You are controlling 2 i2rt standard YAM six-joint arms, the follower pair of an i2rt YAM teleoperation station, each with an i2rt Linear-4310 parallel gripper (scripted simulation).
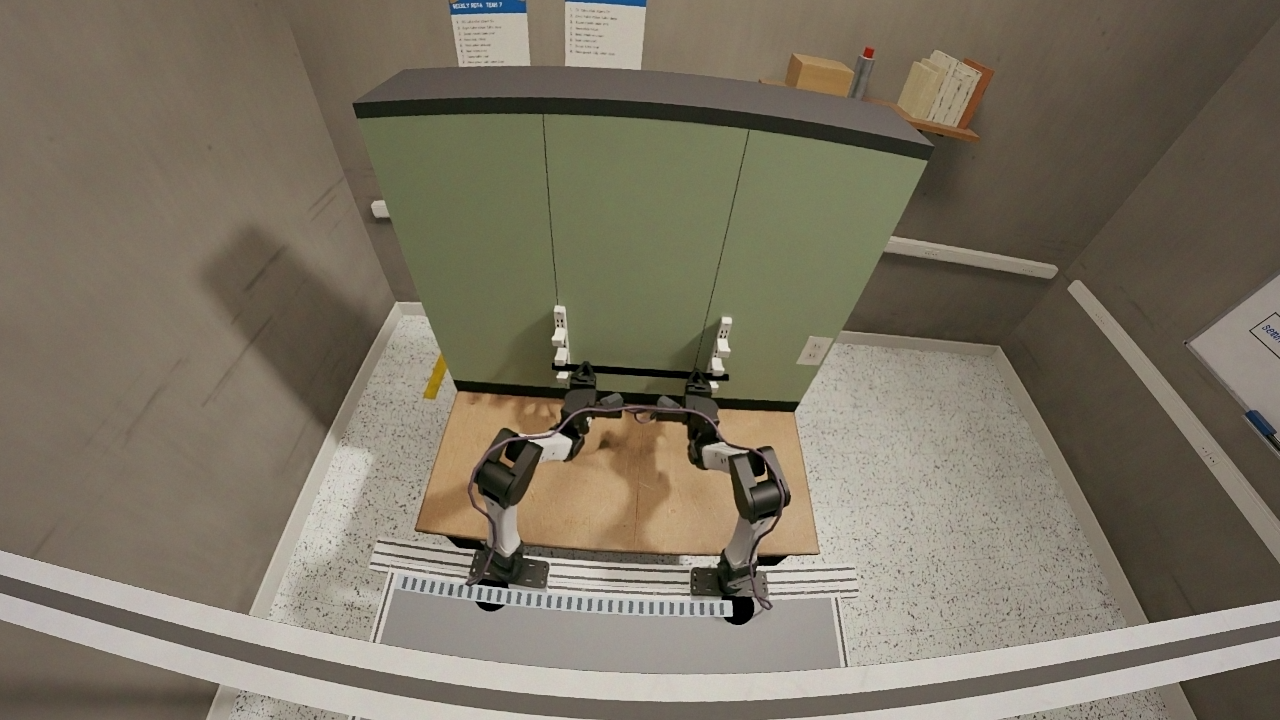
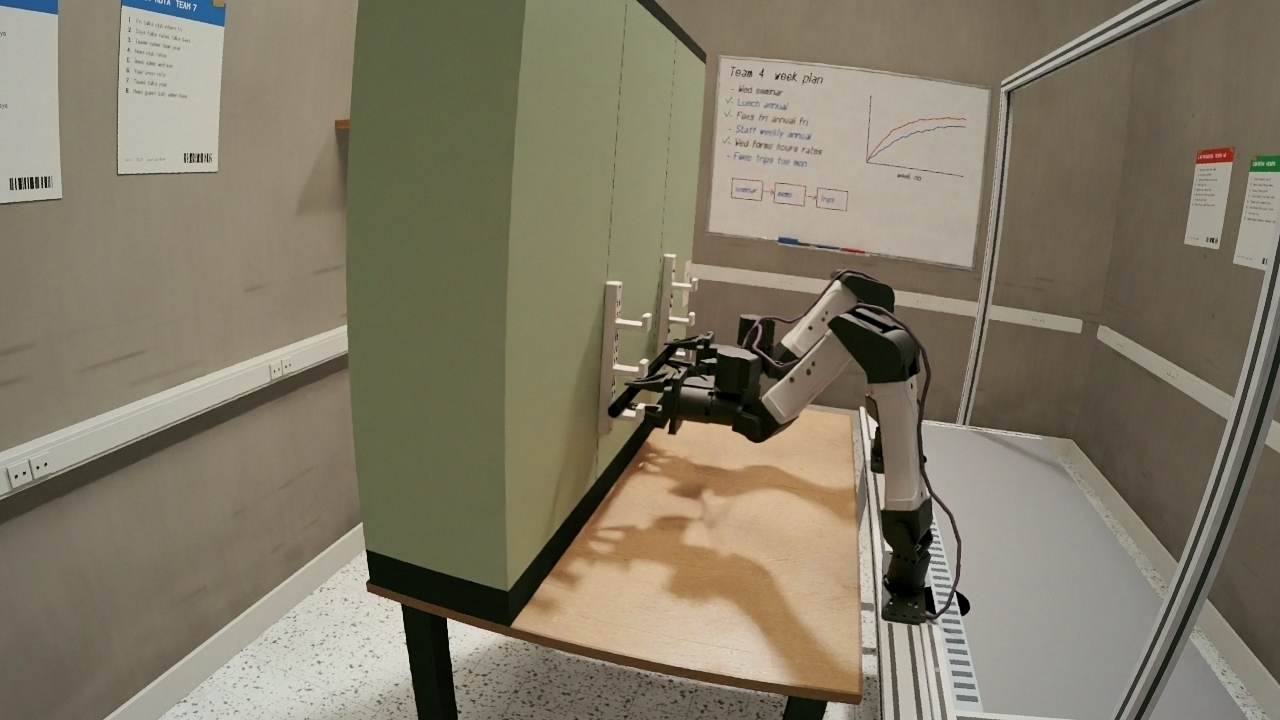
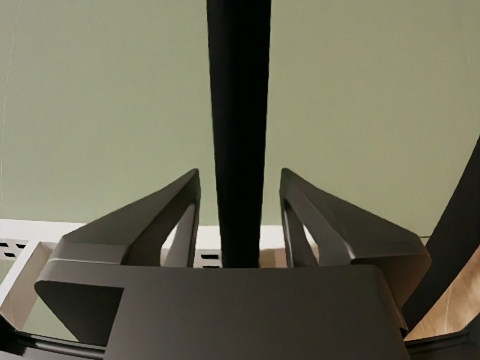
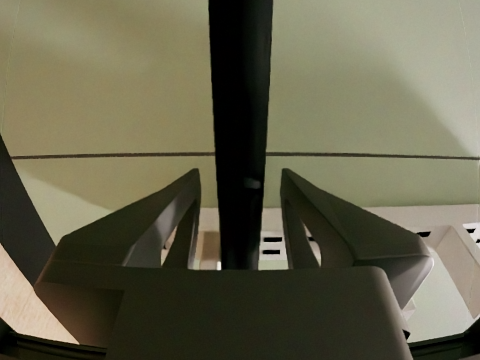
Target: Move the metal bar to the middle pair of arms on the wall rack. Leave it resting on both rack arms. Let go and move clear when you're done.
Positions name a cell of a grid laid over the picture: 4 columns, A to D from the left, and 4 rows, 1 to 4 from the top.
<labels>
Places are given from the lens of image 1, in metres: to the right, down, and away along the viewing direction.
black metal bar (image 1: B3): -0.12, 0.03, 1.19
white rack upright (image 1: B2): -0.20, -0.12, 1.05
white rack upright (image 1: C2): 0.21, -0.09, 1.07
</labels>
